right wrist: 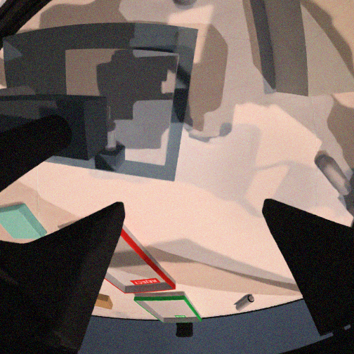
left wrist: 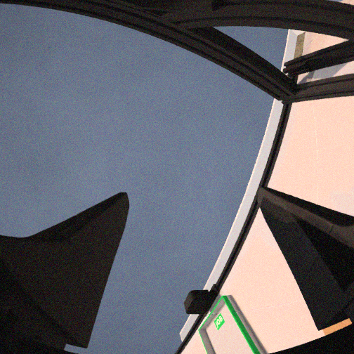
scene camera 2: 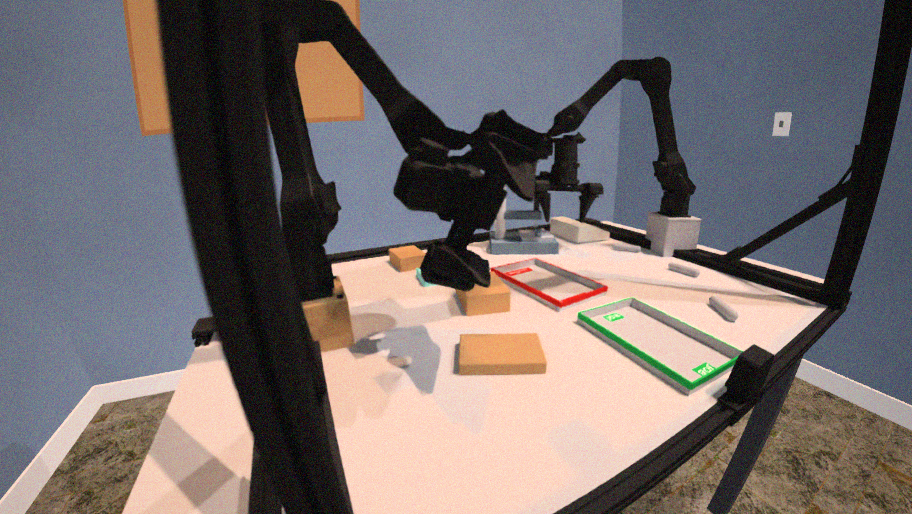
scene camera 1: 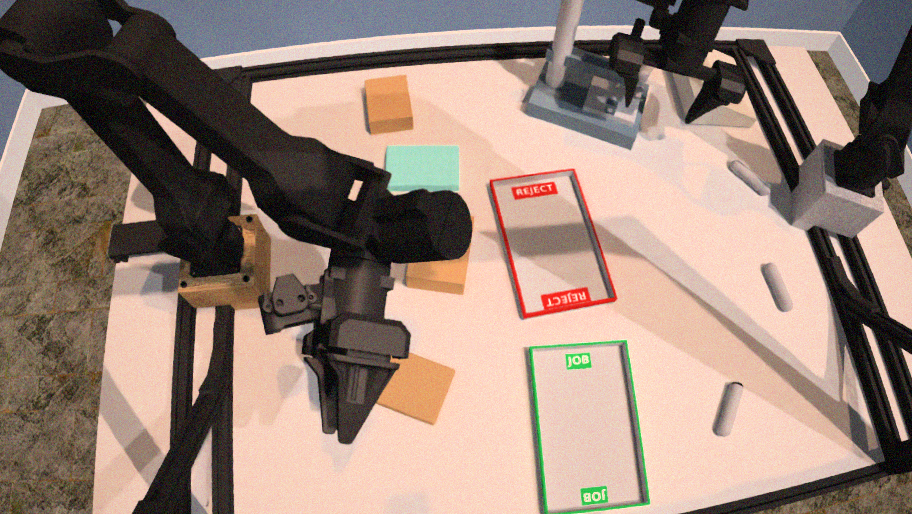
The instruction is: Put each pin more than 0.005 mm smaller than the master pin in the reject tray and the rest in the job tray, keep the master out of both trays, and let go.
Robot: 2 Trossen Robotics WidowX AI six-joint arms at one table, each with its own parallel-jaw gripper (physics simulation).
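Where they show: left gripper, fingertip midpoint: (scene camera 2: 505, 244) (scene camera 1: 336, 438); right gripper, fingertip midpoint: (scene camera 2: 564, 222) (scene camera 1: 656, 113); left arm's base at its link origin: (scene camera 2: 308, 291) (scene camera 1: 216, 251); right arm's base at its link origin: (scene camera 2: 674, 215) (scene camera 1: 853, 174).
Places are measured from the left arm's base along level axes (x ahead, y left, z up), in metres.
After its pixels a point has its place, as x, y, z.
Grey pins lie on the table at the right: an upper pin (scene camera 1: 748, 176) {0.761, 0.077, -0.057} (scene camera 2: 625, 247) {0.760, 0.076, -0.061} (right wrist: 333, 172), a middle pin (scene camera 1: 776, 286) {0.740, -0.104, -0.058} (scene camera 2: 683, 270) {0.739, -0.108, -0.063} and a lower pin (scene camera 1: 727, 409) {0.611, -0.258, -0.057} (scene camera 2: 722, 308) {0.607, -0.261, -0.060} (right wrist: 245, 302). I cannot tell which is the master. The red reject tray (scene camera 1: 507, 249) {0.367, -0.007, -0.059} (scene camera 2: 583, 296) {0.429, -0.098, -0.058} (right wrist: 150, 260) and green job tray (scene camera 1: 536, 427) {0.367, -0.240, -0.066} (scene camera 2: 632, 351) {0.366, -0.255, -0.062} (left wrist: 242, 325) (right wrist: 193, 307) hold no pin. My right gripper (scene camera 1: 658, 113) {0.605, 0.153, 0.007} (scene camera 2: 565, 220) {0.605, 0.153, 0.007} (right wrist: 194, 207) is open and empty above the table beside the blue-grey gauge stand (scene camera 1: 574, 124) {0.502, 0.191, -0.058} (scene camera 2: 523, 244) {0.505, 0.189, -0.046} (right wrist: 150, 172). My left gripper (scene camera 1: 338, 436) {0.161, -0.255, 0.110} (left wrist: 194, 196) is open and empty, raised at the left.
A cream box (scene camera 1: 724, 114) {0.753, 0.187, -0.042} (scene camera 2: 577, 229) {0.698, 0.198, -0.031} (right wrist: 290, 50) stands beside the gauge stand. Orange blocks (scene camera 1: 388, 102) {0.227, 0.245, -0.041} (scene camera 1: 418, 386) {0.234, -0.176, -0.055} (scene camera 2: 501, 353) {0.210, -0.179, -0.055} and a teal block (scene camera 1: 422, 167) {0.268, 0.132, -0.056} (right wrist: 21, 221) lie left of the trays. Part of a grey rounded thing shows at the right wrist view's top edge.
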